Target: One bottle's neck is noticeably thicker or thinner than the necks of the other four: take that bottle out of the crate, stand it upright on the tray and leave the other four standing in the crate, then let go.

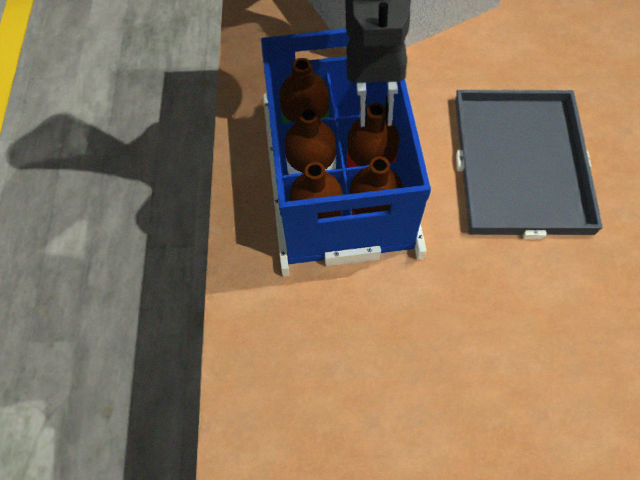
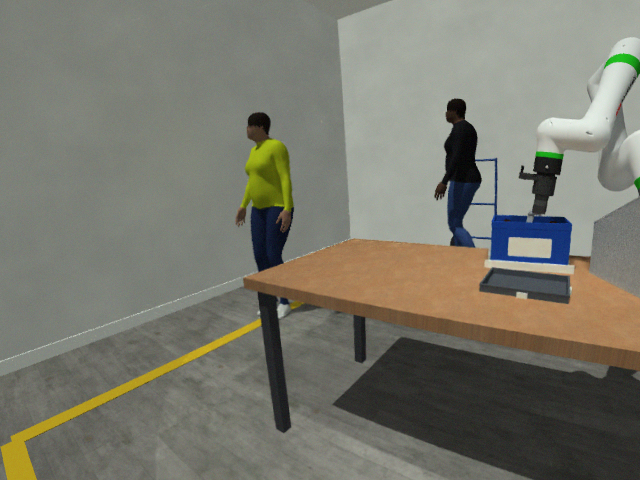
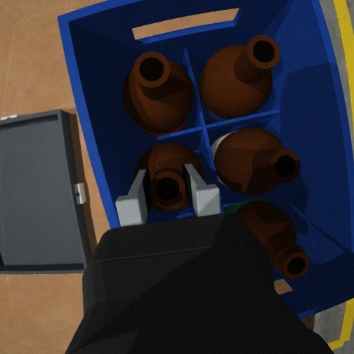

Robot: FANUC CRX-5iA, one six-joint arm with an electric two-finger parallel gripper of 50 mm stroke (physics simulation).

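Frame: origin at the arm's base, x right, y ahead, z up, level; millimetres.
Seen in the pictures: gripper, between the fingertips: (image 1: pixel 375 120).
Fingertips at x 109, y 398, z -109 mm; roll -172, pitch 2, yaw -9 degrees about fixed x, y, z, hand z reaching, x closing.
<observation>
Offsets run from my fingertips to a thing's top centre. "pt": to the spot under its first point. Level surfaces: height alone.
Five brown round-bodied bottles stand in the blue crate {dy -8, dx +48, dz +29 mm} (image 1: pixel 351 232) (image 2: pixel 560 248) (image 3: pixel 90 130). My gripper (image 1: pixel 376 122) (image 2: pixel 530 217) (image 3: pixel 166 179) reaches down into the crate and is shut on the neck of the middle bottle in the tray-side row {pt dy +21, dx +13, dz -30 mm} (image 1: pixel 368 147) (image 3: pixel 170 152), which is upright in its compartment. The others are the front right bottle {dy +80, dx +12, dz +17 mm} (image 1: pixel 374 183) (image 3: pixel 160 110), front left bottle {dy +74, dx +95, dz +17 mm} (image 1: pixel 315 193) (image 3: pixel 230 85), middle left bottle {dy -12, dx +90, dz +17 mm} (image 1: pixel 309 147) (image 3: pixel 247 162) and back left bottle {dy -99, dx +85, dz +17 mm} (image 1: pixel 303 98) (image 3: pixel 270 227). The dark grey tray {pt dy +25, dx -247, dz -141 mm} (image 1: pixel 527 165) (image 2: pixel 524 283) (image 3: pixel 37 195) holds no bottle.
The crate's back right compartment holds no bottle. White strips {pt dy +140, dx +55, dz -117 mm} (image 1: pixel 352 255) edge the crate's base, and small white blocks {pt dy +147, dx -217, dz -132 mm} (image 1: pixel 534 235) touch the tray. Crate walls and dividers surround the held bottle. Two people, in a yellow top (image 2: pixel 269 173) and a black top (image 2: pixel 461 149), stand beyond the table {dz -146 mm} (image 2: pixel 361 279).
</observation>
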